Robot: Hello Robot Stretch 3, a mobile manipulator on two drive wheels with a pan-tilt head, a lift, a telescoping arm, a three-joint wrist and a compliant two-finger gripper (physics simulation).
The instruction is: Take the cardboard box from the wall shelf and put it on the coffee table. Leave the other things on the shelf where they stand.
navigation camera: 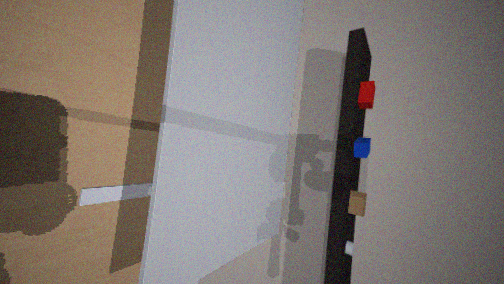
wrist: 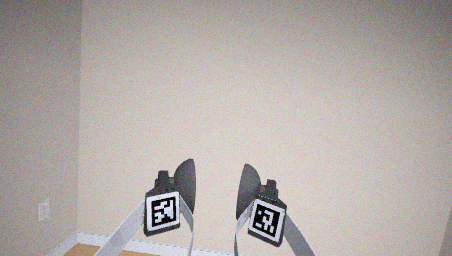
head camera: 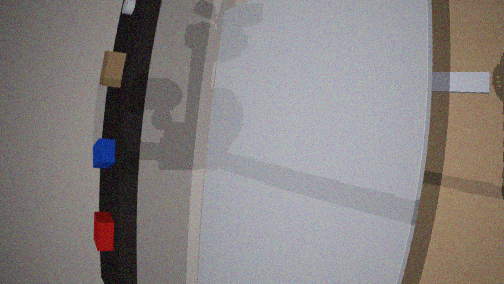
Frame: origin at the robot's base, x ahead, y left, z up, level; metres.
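Seen in the pictures: gripper, between the fingertips: (wrist: 217, 179).
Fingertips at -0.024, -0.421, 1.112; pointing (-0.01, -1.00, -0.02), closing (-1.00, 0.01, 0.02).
Offsets run from my fingertips to a thing's top centre, as dx, dy, dz. "pt": to the spot under its first point. Level surfaces: height alone.
The tan cardboard box @[+0.942, +0.212, +0.030] (head camera: 113, 69) (navigation camera: 357, 203) stands on the black wall shelf (head camera: 120, 125) (navigation camera: 345, 125), between a blue block @[+0.971, +0.435, +0.026] (head camera: 104, 153) (navigation camera: 362, 148) and a small white object @[+0.922, +0.031, +0.005] (head camera: 128, 6) (navigation camera: 349, 247). A red block @[+0.967, +0.645, +0.026] (head camera: 104, 231) (navigation camera: 366, 95) stands beyond the blue one. My gripper (wrist: 217, 179) is open and empty in the wrist view, facing a bare wall; the box and shelf do not show there. It does not show in the head or navigation view. I cannot tell whether the white table below the shelf is the coffee table.
The white table @[dz -0.391] (head camera: 310, 100) (navigation camera: 225, 75) has a long top by the shelf wall. Its white leg @[pt +0.412, +0.111, -1.086] (head camera: 470, 82) (navigation camera: 100, 196) reaches out over the wooden floor @[dz -1.110] (head camera: 470, 140) (navigation camera: 75, 40). Shadows fall across table and wall. A wall outlet @[+0.968, -1.110, -0.654] (wrist: 44, 210) is at the left.
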